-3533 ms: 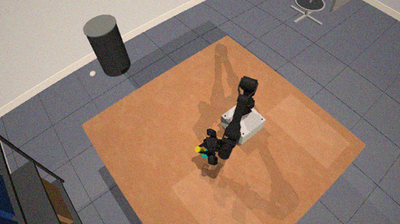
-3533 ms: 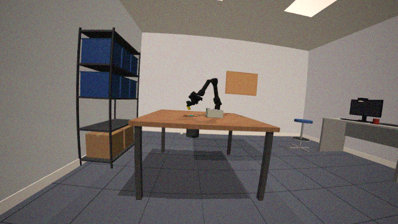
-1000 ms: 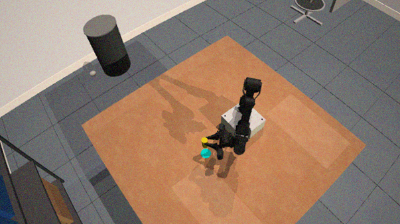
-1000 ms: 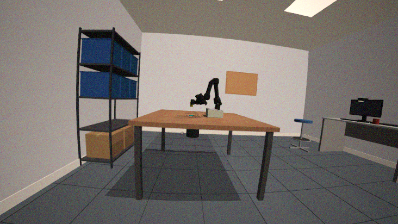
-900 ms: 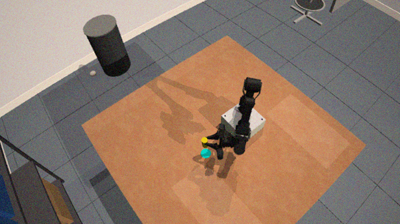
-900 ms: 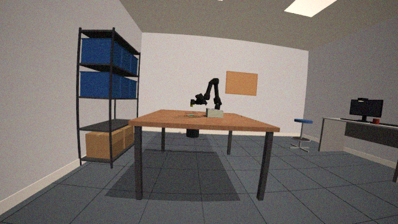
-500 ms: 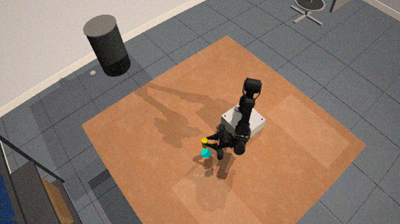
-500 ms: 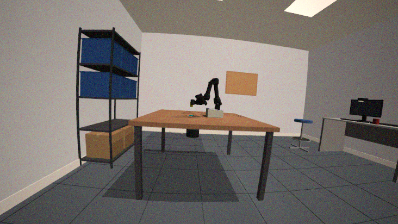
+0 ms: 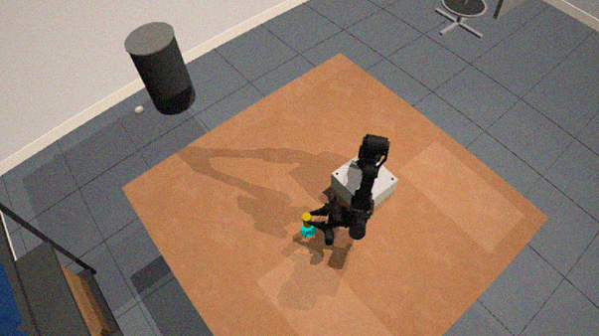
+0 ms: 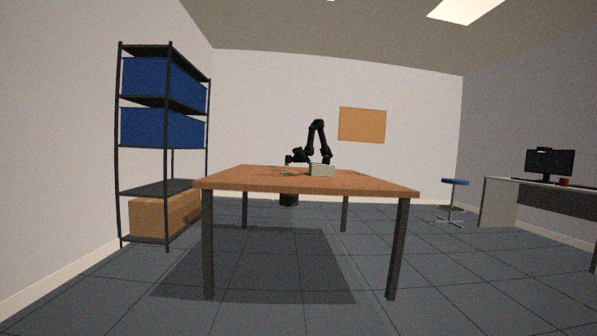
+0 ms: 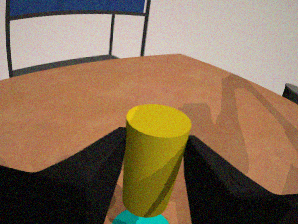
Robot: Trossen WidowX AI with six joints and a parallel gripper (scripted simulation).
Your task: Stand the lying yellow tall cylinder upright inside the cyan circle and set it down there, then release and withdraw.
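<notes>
Right now my gripper tip is 12 cm above the cyan circle. The rest, counted from my gripper tip: yellow tall cylinder 2 cm below.
</notes>
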